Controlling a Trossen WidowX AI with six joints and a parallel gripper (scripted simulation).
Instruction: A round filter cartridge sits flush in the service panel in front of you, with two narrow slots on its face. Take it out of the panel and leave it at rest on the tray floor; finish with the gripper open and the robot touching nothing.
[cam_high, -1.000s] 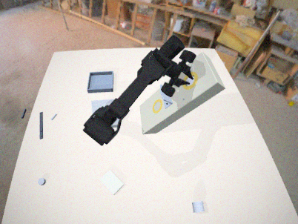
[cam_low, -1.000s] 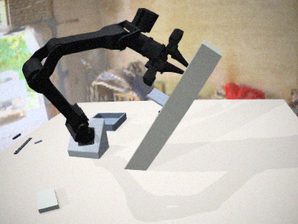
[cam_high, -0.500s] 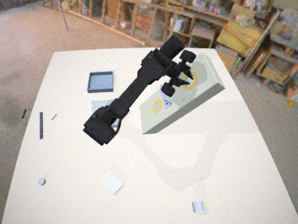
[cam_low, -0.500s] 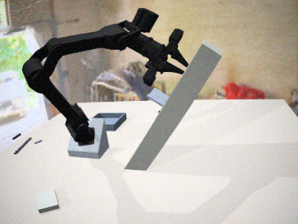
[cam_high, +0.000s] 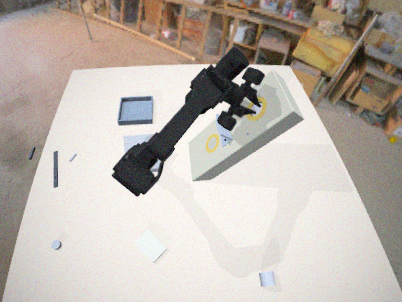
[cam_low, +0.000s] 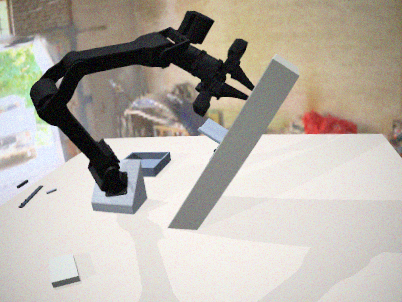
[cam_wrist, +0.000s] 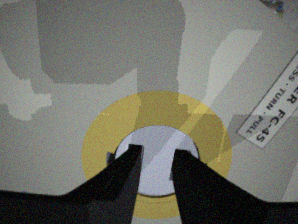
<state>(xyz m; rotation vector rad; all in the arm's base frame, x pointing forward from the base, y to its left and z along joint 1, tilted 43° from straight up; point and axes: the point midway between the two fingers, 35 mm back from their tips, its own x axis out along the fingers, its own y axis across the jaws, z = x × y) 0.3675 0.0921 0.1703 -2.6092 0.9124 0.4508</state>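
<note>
My gripper tip is now 39 cm past the tray, 34 cm to the right of it and 27 cm above it. Round my gripper tip: small disc: 71 cm behind, 20 cm to the right, 27 cm below; pale square: 40 cm behind, 26 cm to the right, 27 cm below; round filter cartridge: 1 cm ahead, 1 cm below.
</note>
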